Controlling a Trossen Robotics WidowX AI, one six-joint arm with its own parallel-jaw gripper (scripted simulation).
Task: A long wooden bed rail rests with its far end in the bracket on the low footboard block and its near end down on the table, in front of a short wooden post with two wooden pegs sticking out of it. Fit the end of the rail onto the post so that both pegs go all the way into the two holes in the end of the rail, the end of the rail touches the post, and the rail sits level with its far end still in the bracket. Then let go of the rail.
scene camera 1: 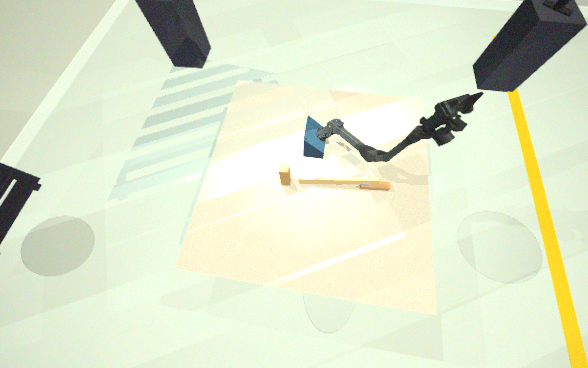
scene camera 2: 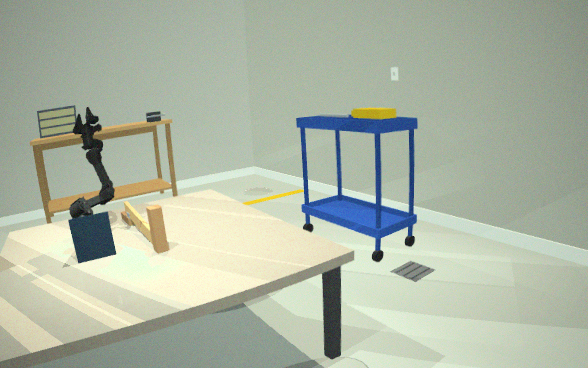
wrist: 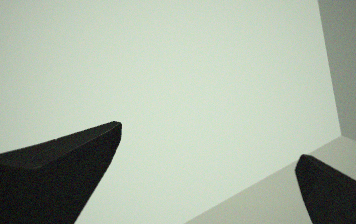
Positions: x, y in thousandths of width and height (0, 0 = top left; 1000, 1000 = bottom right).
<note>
My gripper (scene camera 1: 810, 254) is open and holds nothing.
My gripper also shows in the wrist view (wrist: 583, 650).
</note>
